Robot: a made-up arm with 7 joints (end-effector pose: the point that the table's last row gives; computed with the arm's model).
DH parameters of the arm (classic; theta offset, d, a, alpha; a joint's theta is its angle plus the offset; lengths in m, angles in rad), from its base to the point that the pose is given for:
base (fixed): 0 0 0 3.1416
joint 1: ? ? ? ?
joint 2: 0 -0.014 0 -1.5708
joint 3: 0 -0.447 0 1.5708
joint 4: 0 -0.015 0 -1.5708
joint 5: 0 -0.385 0 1.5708
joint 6: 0 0 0 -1.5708
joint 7: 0 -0.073 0 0
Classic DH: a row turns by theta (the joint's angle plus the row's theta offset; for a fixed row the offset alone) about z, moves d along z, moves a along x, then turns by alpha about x.
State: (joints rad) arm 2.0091 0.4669 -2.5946 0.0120 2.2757 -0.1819 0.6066
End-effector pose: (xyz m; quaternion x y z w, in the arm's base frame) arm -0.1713 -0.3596 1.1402 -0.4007 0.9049 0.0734 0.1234
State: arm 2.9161 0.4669 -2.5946 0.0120 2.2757 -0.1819 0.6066
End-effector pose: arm -0.3888 -0.0867 1.1402 0.0362 0.9890 0.0119 0.1431
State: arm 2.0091 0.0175 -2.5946 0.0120 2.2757 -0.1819 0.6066
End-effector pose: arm -0.0050 -0.0047 1.2327 0.4086 -0.9086 0.0731 0.0461
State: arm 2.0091 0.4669 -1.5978 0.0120 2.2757 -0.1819 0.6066
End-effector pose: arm -0.1742 -0.3721 1.1339 0.0599 0.9832 0.1725 0.0000
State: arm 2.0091 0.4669 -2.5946 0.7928 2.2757 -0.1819 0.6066
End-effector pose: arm 0.1080 -0.1526 1.1352 0.4564 -0.8540 0.0001 0.2499
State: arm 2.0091 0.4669 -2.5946 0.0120 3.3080 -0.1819 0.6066
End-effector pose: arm -0.1607 -0.3671 1.1390 -0.0779 -0.9824 -0.1697 0.0038
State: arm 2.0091 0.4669 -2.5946 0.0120 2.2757 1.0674 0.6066
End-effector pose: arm -0.1706 -0.4147 1.0749 -0.3309 0.6502 0.5538 0.4013
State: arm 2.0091 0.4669 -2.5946 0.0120 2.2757 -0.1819 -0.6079
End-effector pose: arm -0.1713 -0.3596 1.1402 -0.8454 0.5145 -0.0101 0.1432
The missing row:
joint 1: 0 -0.329 0 1.5708
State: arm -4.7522 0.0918 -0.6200 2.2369 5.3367 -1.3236 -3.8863
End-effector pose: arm 0.1394 -0.3352 0.5292 0.1646 0.7605 0.6259 0.0540
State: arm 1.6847 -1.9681 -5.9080 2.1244 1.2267 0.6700 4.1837
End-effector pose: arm -0.1660 0.3312 0.5474 -0.8246 0.2725 -0.3715 0.3283
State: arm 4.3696 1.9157 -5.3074 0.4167 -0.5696 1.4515 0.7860
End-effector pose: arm -0.0632 0.7087 -0.0678 -0.0952 -0.3267 -0.2979 0.8919
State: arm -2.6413 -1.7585 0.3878 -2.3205 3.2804 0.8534 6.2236
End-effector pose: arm 0.0130 -0.1039 0.0509 0.7897 -0.0301 0.5706 0.2233
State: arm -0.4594 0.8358 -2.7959 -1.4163 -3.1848 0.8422 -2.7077
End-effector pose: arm 0.6210 0.1447 0.3282 -0.1137 -0.0284 0.3118 0.9429
